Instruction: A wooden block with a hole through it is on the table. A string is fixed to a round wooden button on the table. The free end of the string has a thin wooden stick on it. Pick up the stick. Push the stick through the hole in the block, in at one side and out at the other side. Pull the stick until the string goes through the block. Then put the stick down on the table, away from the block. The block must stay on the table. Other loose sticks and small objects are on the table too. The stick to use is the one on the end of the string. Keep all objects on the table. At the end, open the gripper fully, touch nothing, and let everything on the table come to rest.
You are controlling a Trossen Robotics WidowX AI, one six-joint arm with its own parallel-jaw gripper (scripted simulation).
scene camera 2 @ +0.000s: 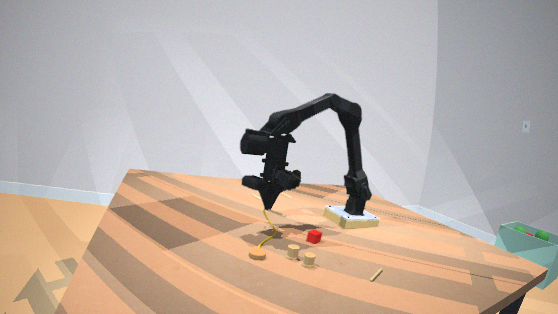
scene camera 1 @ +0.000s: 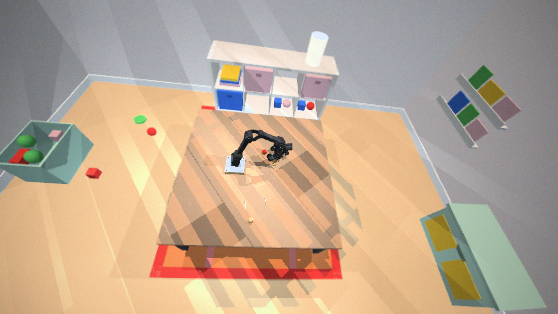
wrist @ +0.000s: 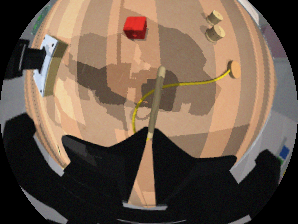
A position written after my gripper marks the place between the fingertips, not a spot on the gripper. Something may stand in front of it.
Observation:
In view: my gripper (scene camera 2: pixel 267 210).
My gripper is seen too in the wrist view (wrist: pixel 150 130).

